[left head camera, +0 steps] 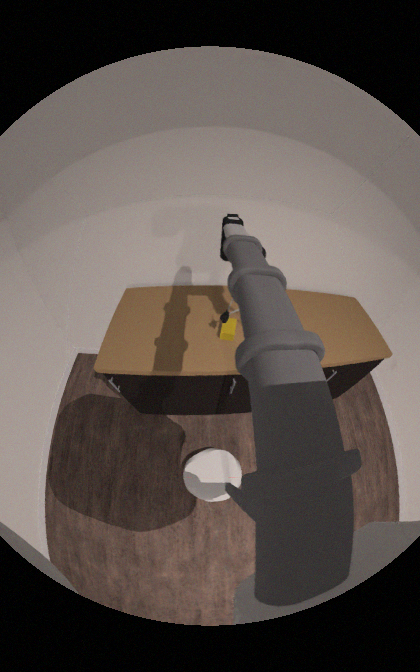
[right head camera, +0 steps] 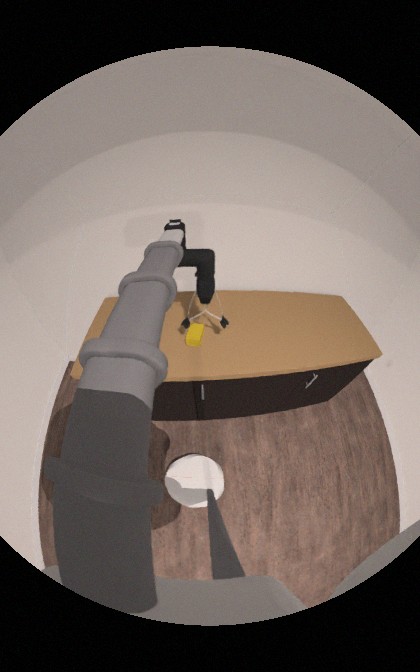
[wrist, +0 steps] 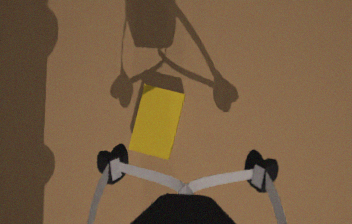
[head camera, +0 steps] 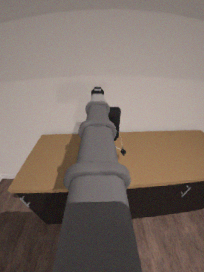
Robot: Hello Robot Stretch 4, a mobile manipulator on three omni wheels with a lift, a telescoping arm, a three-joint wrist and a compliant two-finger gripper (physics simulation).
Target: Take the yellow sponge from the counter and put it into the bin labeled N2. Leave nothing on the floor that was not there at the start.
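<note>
The yellow sponge lies flat on the wooden counter, slightly turned in the wrist view. My gripper is open and empty, pointing down above the counter. In the wrist view the sponge lies ahead of the fingertips, left of their middle, apart from both. The shadow of the gripper falls on the counter around the sponge's far end. In the head view the arm hides the sponge. No label N2 can be read in any view.
A round white object stands on the wooden floor in front of the counter. Dark cabinet fronts with handles lie below the counter top. A pale wall rises behind it.
</note>
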